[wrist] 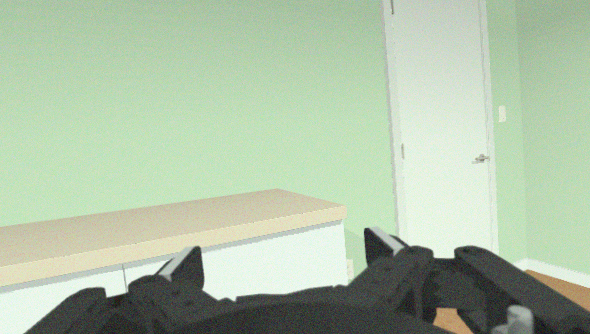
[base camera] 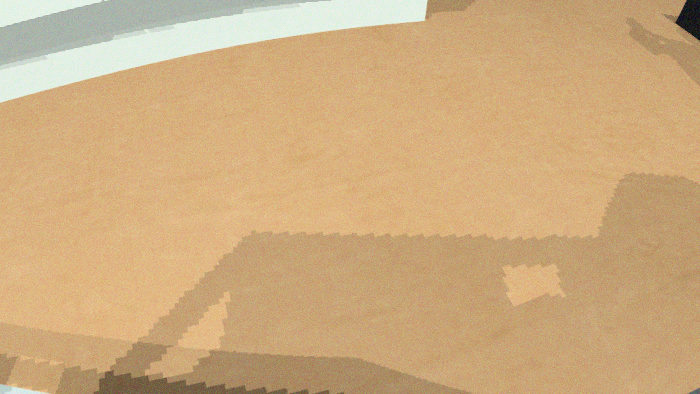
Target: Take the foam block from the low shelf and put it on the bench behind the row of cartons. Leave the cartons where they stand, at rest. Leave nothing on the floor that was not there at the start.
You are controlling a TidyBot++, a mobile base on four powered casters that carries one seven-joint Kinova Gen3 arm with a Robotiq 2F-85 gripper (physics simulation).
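Frame: origin at the arm's base, x ahead, y left, z up, level; millimetres.
Where they show: gripper, between the fingertips: (wrist: 284, 254).
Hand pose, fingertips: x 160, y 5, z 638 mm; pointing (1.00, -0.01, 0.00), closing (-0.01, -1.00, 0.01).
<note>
After its pixels a point has its place.
My gripper (wrist: 284, 254) {z 638, x 160, y 5 mm} is open in the wrist view, with no object between its fingers. It is raised and faces a green wall and a long counter (wrist: 165, 220) {z 513, x 905, y 360 mm} with a light wooden top and white front. I cannot tell whether this counter is the bench that the task names. No cartons show on the visible part of its top. The foam block, the low shelf and the row of cartons do not show in either view. The gripper does not show in the base camera view.
A white door (wrist: 442, 125) {z 765, x 1801, y -1059 mm} stands right of the counter, with a wall corner beyond it. In the base camera view, a white edge (base camera: 250, 32) {z -375, x 818, y 184 mm} crosses the upper left above the wooden floor (base camera: 325, 140) {z -397, x 527, y 27 mm}, which carries broad shadows. A dark object (base camera: 692, 20) {z -361, x 1140, y -1022 mm} shows at the top right corner.
</note>
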